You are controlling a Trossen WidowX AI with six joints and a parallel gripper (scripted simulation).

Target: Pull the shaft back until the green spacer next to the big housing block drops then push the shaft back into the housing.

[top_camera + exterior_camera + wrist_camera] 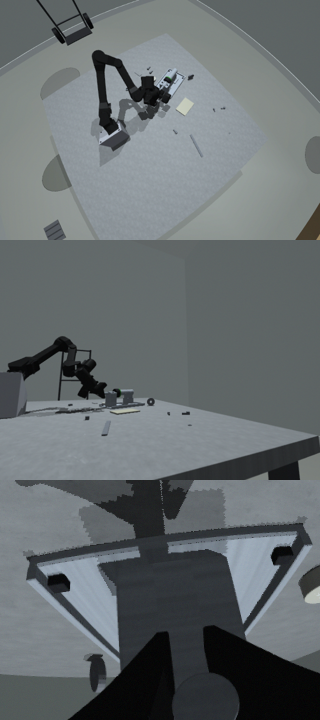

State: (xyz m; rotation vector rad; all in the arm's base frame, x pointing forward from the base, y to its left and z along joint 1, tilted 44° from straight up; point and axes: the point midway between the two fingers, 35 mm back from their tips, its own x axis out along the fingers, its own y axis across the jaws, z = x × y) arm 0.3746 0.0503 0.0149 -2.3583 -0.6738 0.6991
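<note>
My gripper tip is 5 cm short of the grey shaft, 2 cm to the right of it and 2 cm below it. The rest, counted from my gripper tip: green spacer: 9 cm ahead, 3 cm to the left, 2 cm above; then white ring: 4 cm ahead, 14 cm to the left, 5 cm below; then dark spacer: 6 cm ahead, 2 cm to the left, 2 cm above.
</note>
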